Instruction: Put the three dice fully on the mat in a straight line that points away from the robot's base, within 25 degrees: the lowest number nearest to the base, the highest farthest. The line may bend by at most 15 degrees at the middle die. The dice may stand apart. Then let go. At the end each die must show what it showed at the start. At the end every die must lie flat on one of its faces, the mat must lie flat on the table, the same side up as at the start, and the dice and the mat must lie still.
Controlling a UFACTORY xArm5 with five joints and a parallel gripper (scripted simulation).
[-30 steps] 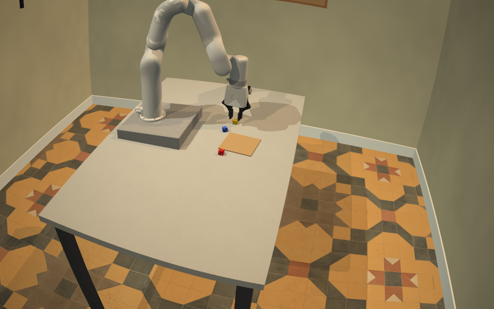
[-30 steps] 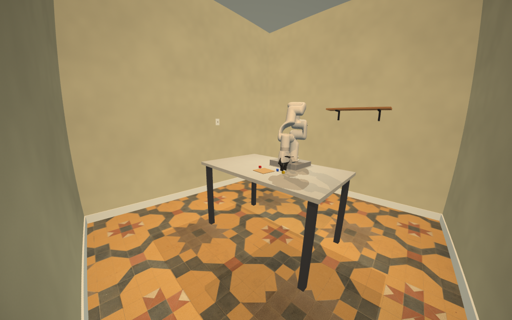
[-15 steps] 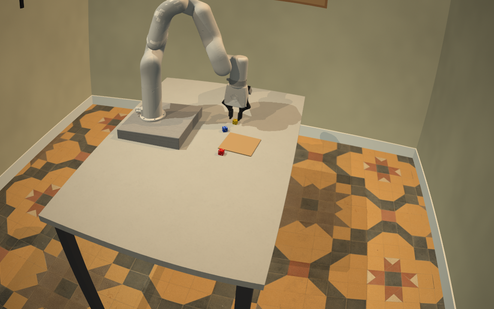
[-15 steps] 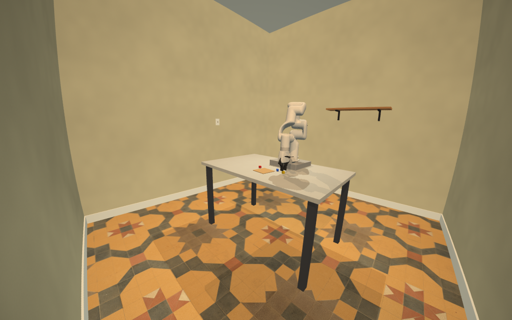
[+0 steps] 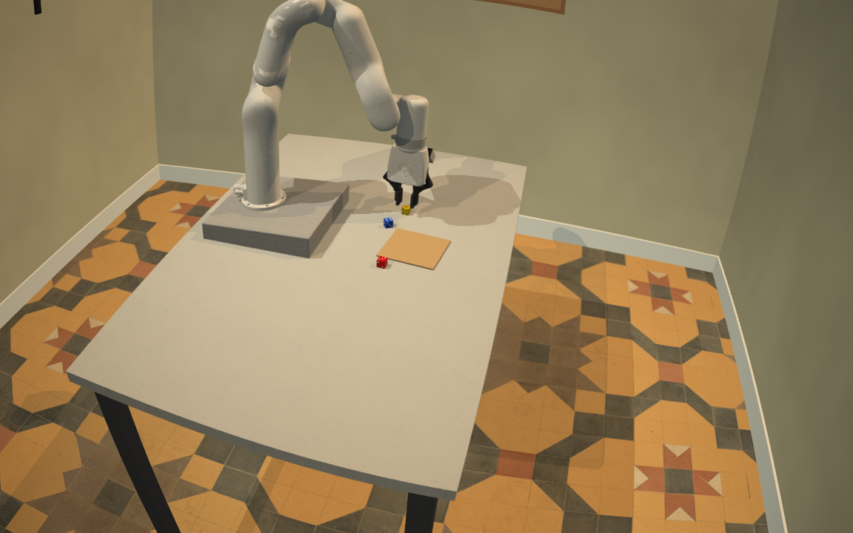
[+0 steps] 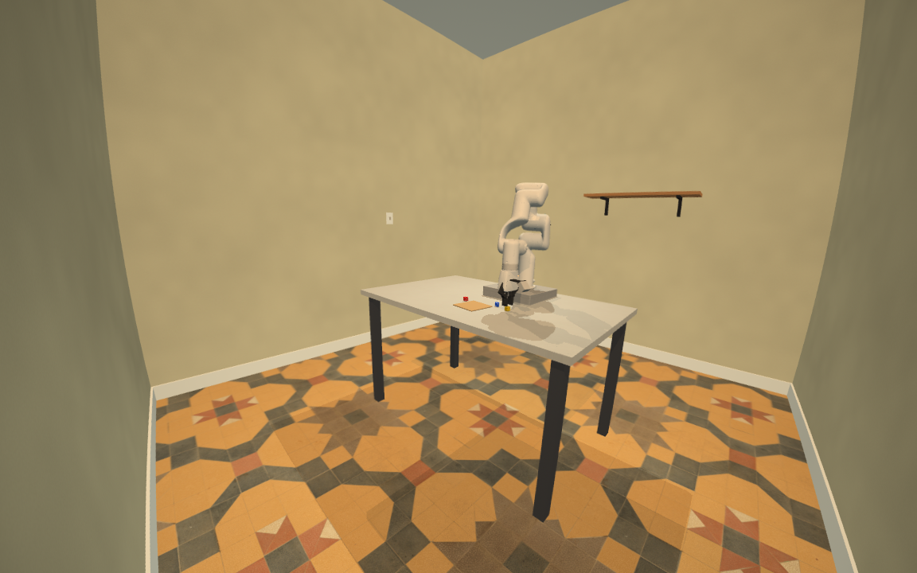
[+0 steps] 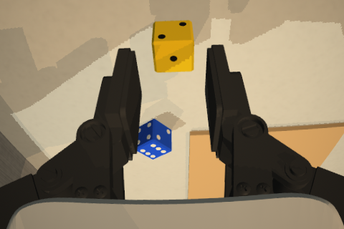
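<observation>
Now: hand 4 cm above the yellow die. Also, from my hand: red die (2 cm behind, 26 cm to the right, 4 cm below); then blue die (3 cm behind, 8 cm to the right, 4 cm below); then mat (4 cm ahead, 17 cm to the right, 4 cm below).
</observation>
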